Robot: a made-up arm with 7 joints. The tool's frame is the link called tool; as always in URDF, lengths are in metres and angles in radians. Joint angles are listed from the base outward. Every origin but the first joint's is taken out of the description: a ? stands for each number. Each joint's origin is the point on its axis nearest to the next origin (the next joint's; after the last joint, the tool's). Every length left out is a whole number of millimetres.
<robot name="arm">
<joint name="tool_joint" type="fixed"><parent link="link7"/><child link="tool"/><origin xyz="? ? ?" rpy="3.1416 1.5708 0"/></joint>
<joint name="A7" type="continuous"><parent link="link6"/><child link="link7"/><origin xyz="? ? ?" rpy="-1.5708 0 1.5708"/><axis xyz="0 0 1"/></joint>
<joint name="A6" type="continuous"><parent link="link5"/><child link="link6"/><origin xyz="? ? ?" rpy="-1.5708 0 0"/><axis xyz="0 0 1"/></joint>
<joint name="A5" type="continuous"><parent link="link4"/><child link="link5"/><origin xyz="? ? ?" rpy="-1.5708 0 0"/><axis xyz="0 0 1"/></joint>
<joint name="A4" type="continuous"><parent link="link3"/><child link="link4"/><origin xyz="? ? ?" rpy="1.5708 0 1.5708"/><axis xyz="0 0 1"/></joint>
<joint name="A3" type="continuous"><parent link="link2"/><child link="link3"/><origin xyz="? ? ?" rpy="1.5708 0 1.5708"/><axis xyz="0 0 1"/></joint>
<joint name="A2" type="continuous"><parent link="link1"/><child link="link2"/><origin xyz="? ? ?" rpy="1.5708 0 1.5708"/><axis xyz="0 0 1"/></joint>
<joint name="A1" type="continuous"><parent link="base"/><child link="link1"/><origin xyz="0 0.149 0" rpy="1.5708 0 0"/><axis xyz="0 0 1"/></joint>
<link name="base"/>
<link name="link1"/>
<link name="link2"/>
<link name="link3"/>
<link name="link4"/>
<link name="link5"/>
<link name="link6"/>
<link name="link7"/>
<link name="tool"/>
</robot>
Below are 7 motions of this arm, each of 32 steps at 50 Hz.
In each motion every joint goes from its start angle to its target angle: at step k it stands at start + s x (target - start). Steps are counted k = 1, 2, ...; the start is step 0. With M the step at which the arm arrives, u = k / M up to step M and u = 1 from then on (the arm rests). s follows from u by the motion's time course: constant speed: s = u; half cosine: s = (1 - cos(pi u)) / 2; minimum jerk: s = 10 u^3 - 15 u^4 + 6 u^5.
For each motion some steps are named. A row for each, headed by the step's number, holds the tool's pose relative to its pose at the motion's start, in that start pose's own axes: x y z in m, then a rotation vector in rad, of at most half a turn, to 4 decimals.
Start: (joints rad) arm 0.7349 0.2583 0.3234 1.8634 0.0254 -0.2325 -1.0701
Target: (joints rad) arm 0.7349 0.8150 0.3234 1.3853 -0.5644 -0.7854 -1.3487
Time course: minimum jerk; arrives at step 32
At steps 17, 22, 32:
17: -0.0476 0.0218 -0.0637 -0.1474 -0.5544 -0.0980
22: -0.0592 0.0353 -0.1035 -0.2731 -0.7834 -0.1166
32: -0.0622 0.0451 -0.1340 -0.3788 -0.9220 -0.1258

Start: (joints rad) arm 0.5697 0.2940 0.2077 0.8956 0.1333 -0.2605 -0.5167
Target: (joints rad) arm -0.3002 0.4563 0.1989 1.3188 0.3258 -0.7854 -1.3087
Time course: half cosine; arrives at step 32
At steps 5, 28, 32:
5: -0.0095 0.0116 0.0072 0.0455 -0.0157 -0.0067
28: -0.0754 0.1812 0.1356 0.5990 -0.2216 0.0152
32: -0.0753 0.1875 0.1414 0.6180 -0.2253 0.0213

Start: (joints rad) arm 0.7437 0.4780 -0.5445 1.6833 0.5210 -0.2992 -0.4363
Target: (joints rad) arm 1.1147 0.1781 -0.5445 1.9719 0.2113 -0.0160 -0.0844
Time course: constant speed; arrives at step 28
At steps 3, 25, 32:
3: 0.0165 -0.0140 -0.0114 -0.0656 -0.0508 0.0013
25: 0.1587 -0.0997 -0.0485 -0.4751 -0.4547 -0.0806
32: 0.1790 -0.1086 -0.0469 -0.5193 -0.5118 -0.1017

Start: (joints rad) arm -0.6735 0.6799 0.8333 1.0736 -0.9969 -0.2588 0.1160
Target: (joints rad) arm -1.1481 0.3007 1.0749 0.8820 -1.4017 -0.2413 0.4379
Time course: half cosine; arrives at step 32
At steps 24, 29, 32:
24: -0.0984 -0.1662 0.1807 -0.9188 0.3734 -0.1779
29: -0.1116 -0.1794 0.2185 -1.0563 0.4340 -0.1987
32: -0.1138 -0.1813 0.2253 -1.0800 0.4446 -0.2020

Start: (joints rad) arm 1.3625 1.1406 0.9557 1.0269 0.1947 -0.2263 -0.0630
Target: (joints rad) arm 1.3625 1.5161 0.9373 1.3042 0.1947 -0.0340 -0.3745
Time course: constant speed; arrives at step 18
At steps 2, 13, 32:
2: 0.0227 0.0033 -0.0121 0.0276 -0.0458 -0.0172
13: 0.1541 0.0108 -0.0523 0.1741 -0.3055 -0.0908
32: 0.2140 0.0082 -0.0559 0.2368 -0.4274 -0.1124

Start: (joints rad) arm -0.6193 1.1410 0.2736 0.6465 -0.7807 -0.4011 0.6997
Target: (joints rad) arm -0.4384 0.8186 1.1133 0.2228 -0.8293 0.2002 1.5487
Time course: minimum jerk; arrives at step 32
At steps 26, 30, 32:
26: 0.0103 -0.1490 -0.0756 -0.8311 -0.4809 1.3467
30: 0.0176 -0.1567 -0.0813 -0.8818 -0.5427 1.3993
32: 0.0180 -0.1570 -0.0815 -0.8842 -0.5457 1.4017

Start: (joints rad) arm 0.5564 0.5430 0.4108 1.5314 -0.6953 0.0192 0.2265
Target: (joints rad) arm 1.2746 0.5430 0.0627 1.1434 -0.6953 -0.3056 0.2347
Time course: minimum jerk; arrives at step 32
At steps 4, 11, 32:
4: 0.0013 0.0004 -0.0022 0.0018 -0.0080 0.0022
11: 0.0202 0.0081 -0.0300 0.0266 -0.1131 0.0252
32: 0.1040 0.0777 -0.1137 0.1452 -0.4987 0.0125

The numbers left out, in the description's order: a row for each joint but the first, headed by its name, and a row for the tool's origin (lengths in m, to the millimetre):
tool: 0 0 0
A7: 0 0 0
A6: 0 0 0
A5: 0 -0.293 0
A4: 0 0 0
A3: -0.247 0 0
A2: 0 0 0

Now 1 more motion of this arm.
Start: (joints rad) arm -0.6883 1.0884 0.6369 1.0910 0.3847 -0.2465 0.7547
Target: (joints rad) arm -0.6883 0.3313 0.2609 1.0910 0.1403 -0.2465 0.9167
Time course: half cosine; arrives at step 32
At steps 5, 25, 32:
5: -0.0149 -0.0174 -0.0024 -0.0312 0.0183 0.0355
25: -0.1068 -0.3166 -0.0302 -0.5385 0.0948 0.5210
32: -0.1005 -0.3601 -0.0332 -0.6135 0.0774 0.5824

